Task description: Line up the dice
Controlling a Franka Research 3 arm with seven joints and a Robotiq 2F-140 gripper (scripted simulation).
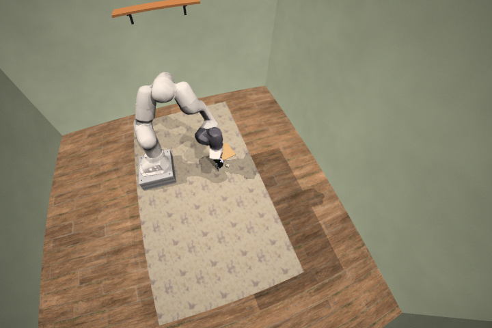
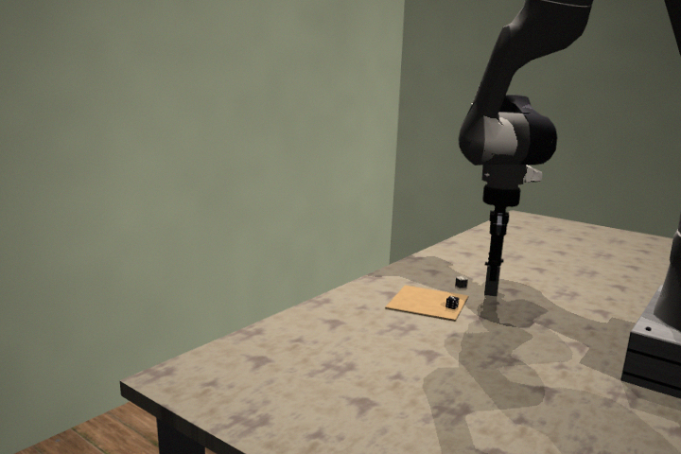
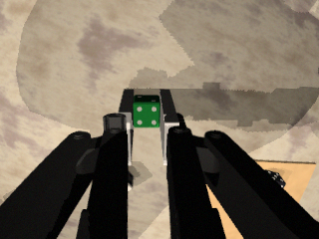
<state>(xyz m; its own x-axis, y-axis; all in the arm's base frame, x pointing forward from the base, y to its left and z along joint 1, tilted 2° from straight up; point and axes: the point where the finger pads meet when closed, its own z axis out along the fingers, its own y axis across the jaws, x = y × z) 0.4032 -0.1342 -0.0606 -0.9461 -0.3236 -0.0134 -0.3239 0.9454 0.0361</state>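
Now: the tan mat 9 cm ahead of my hand, 14 cm to the left of it and 3 cm below it. The rest, counted from my hand: green die: 2 cm below; black die: 3 cm ahead, 14 cm to the left, 2 cm below; white die: 7 cm ahead, 2 cm below.
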